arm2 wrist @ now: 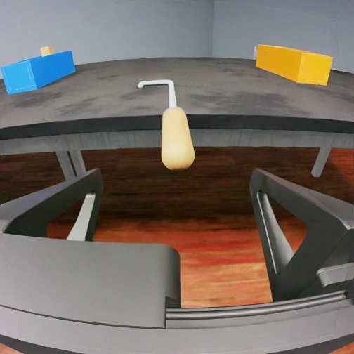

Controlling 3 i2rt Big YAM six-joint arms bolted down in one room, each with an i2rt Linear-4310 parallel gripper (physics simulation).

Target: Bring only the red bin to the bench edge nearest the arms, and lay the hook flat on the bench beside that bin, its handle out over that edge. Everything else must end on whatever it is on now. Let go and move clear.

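The hook lies on the dark bench [215, 92]. Its white metal rod [172, 92] rests on the top with the bent end toward the left, and its pale wooden handle [177, 140] sticks out over the near edge. The arm2 gripper [176, 175] is open, its two dark fingers wide apart below and on either side of the handle, with no contact seen. The red bin does not show in this view. The arm1 and arm3 grippers do not show either.
A blue bin [52, 68] stands on the bench at the left, with a small tan block [47, 50] showing above its rim. A yellow-orange bin [287, 63] stands at the right, a small pale thing partly hidden behind it. Bench legs stand below.
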